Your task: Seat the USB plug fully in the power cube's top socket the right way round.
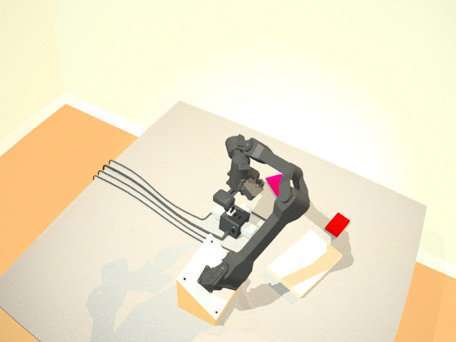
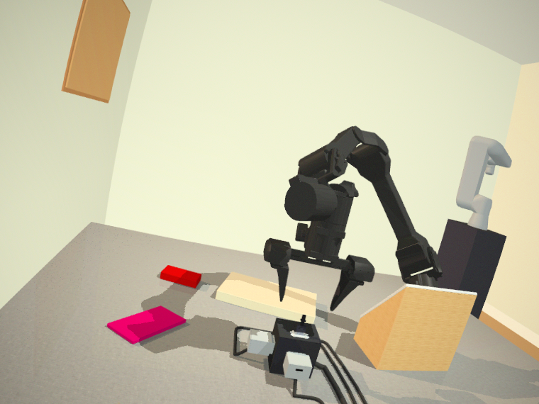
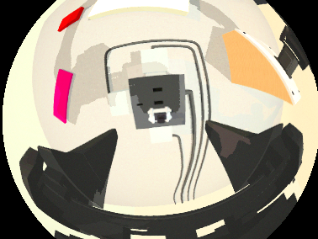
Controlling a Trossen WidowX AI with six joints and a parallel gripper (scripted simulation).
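The white USB plug lies 4 cm below my gripper tip. The rest, counted from my gripper tip: cream slab: 4 cm behind, 31 cm to the right, 12 cm below; red block: 18 cm ahead, 37 cm to the right, 12 cm below; pink card: 26 cm ahead, 11 cm to the right, 13 cm below.
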